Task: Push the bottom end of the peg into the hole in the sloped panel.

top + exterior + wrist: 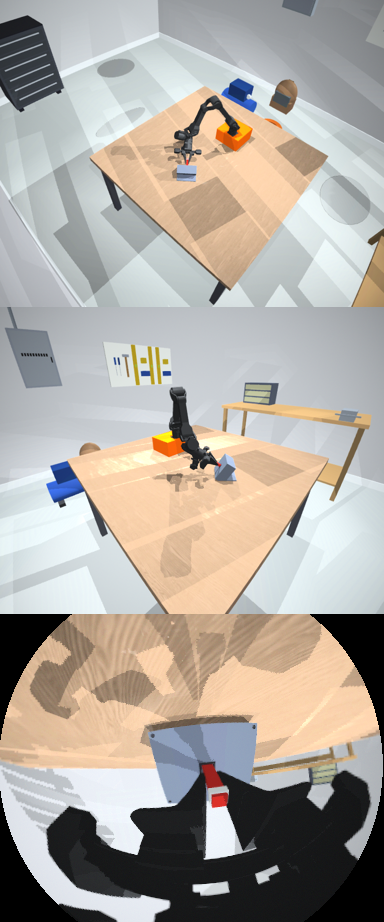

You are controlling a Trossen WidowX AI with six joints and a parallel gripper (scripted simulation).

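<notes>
The red peg is 10 mm to the right of my gripper tip, 10 mm behind it and 10 mm above it. Round my gripper tip: grey-blue sloped panel (30 mm to the left, 20 mm below, 20 mm ahead).
</notes>
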